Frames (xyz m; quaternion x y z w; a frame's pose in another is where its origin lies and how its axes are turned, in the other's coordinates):
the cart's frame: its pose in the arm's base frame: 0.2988 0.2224 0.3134 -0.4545 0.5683 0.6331 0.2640
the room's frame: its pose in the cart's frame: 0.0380 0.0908 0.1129 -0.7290 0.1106 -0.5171 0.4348
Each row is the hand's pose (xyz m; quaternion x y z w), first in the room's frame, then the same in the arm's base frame.
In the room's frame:
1: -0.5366 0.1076 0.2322 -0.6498 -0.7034 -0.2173 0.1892
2: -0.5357 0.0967 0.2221 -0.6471 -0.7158 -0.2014 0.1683
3: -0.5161 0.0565 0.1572 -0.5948 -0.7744 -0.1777 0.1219
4: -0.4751 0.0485 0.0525 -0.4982 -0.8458 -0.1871 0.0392
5: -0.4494 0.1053 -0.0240 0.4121 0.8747 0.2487 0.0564
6: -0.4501 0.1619 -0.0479 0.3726 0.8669 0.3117 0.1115
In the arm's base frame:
1: -0.0248 -0.2120 0.5351 -0.2711 0.6037 -0.3419 0.6671
2: -0.0230 -0.2008 0.5448 -0.2866 0.5822 -0.3427 0.6793
3: 0.0081 -0.1389 0.5825 -0.3436 0.5214 -0.3866 0.6787
4: 0.0928 -0.0692 0.6083 -0.4504 0.4485 -0.4390 0.6350
5: 0.1907 -0.0613 0.5992 -0.5670 0.4129 -0.4460 0.5559
6: 0.2428 -0.0898 0.5834 -0.6330 0.4171 -0.4260 0.4939

